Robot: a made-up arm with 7 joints.
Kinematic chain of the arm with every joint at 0, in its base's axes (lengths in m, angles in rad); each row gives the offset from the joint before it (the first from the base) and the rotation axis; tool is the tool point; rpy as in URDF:
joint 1: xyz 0 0 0.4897 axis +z
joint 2: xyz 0 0 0 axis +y
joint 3: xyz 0 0 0.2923 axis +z
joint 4: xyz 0.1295 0 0 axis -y
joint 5: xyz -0.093 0 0.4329 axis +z
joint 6: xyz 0 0 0 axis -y
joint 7: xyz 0.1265 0 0 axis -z
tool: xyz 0 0 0 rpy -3.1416 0 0
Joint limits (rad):
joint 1: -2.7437..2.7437
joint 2: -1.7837..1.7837
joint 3: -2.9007..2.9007
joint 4: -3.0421..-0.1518
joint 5: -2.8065..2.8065
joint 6: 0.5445..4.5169
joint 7: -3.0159..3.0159
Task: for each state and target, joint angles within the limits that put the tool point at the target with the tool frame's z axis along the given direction. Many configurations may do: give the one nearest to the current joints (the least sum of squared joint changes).
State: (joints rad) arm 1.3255 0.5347 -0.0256 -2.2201 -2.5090 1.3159 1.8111
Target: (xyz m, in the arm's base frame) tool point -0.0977 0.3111 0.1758 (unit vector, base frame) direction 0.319 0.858 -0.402
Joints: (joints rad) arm 1.4550 0.3915 0.2591 -2.6783 -2.6079 2.0101 1.8111
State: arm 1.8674 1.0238 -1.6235 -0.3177 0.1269 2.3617 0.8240
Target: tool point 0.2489 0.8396 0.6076 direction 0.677 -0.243 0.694
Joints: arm 1.5391 1.5395 -1.9926 -0.3949 -0.3728 1.7380 0.8240
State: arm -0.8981 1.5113 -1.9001 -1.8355 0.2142 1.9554 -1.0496
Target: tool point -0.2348 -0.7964 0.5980 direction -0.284 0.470 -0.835
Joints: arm -1.0267 1.1952 -1.4282 -1.1974 0.6243 1.3465 -1.0496
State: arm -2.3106 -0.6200 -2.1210 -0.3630 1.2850 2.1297 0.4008
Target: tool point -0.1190 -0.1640 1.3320 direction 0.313 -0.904 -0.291
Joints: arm -1.5952 0.1565 -1.4774 -0.1534 1.7978 1.3860 0.4008
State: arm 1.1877 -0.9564 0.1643 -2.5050 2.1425 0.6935 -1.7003
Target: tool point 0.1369 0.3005 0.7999 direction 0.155 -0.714 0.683
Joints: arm 1.7458 -1.2632 -0.5389 -2.9310 2.8065 0.6396 -1.7003
